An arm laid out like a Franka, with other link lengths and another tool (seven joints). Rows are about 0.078 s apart.
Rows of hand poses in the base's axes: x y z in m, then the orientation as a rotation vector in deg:
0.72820 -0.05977 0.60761 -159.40 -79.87 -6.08
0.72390 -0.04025 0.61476 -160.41 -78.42 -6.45
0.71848 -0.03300 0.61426 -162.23 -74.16 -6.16
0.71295 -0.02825 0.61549 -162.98 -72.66 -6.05
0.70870 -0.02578 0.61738 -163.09 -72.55 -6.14
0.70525 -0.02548 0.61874 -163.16 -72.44 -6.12
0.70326 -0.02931 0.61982 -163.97 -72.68 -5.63
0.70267 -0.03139 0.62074 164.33 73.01 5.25
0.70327 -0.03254 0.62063 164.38 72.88 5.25
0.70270 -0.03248 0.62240 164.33 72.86 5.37
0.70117 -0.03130 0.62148 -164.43 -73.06 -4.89
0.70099 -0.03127 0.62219 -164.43 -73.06 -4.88
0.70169 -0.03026 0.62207 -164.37 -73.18 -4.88
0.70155 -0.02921 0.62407 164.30 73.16 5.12
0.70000 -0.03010 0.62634 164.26 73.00 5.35
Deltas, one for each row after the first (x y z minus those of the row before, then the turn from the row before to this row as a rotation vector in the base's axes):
-0.00430 0.01952 0.00715 -0.11 -0.30 -1.13
-0.00542 0.00725 -0.00050 0.17 0.32 -2.96
-0.00553 0.00475 0.00123 -0.06 0.07 -1.08
-0.00425 0.00247 0.00189 -0.03 -0.07 -0.10
-0.00345 0.00030 0.00136 -0.02 0.01 -0.08
-0.00199 -0.00383 0.00108 -0.88 -0.03 -0.09
-0.00059 -0.00208 0.00092 -0.71 -0.04 0.08
0.00060 -0.00115 -0.00011 0.00 0.00 -0.09
-0.00057 0.00006 0.00177 -0.01 -0.09 0.00
-0.00153 0.00118 -0.00092 0.02 0.35 0.10
-0.00018 0.00003 0.00071 0.00 0.01 0.00
0.00070 0.00101 -0.00012 0.00 0.00 0.09
-0.00014 0.00105 0.00200 -0.01 -0.18 0.00
-0.00155 -0.00089 0.00227 -0.02 -0.17 -0.09

